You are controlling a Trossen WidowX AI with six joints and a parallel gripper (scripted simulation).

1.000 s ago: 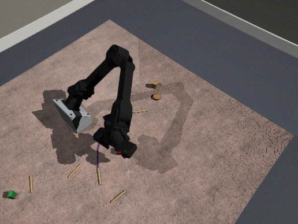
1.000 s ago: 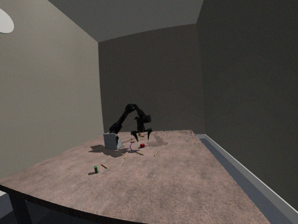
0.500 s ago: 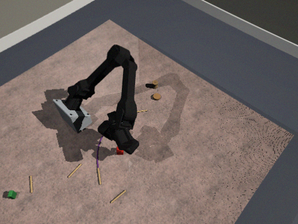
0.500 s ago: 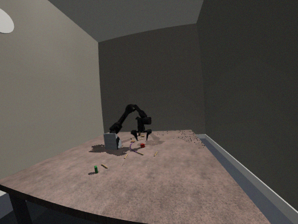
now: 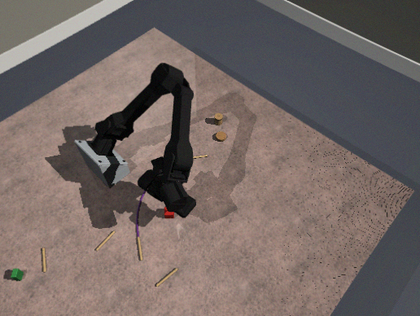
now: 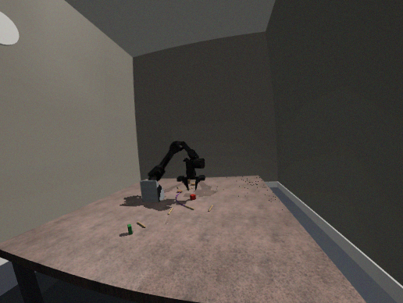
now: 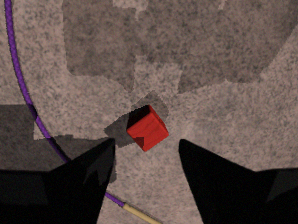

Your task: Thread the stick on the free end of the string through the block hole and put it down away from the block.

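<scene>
My gripper tip is 4 cm above the small red block. Also, from my gripper tip: thin wooden stick: 14 cm to the right, 6 cm below, 2 cm ahead; then wooden cylinder: 38 cm to the left, 18 cm behind, 4 cm below; then round wooden button: 16 cm behind, 12 cm to the left, 5 cm below.
</scene>
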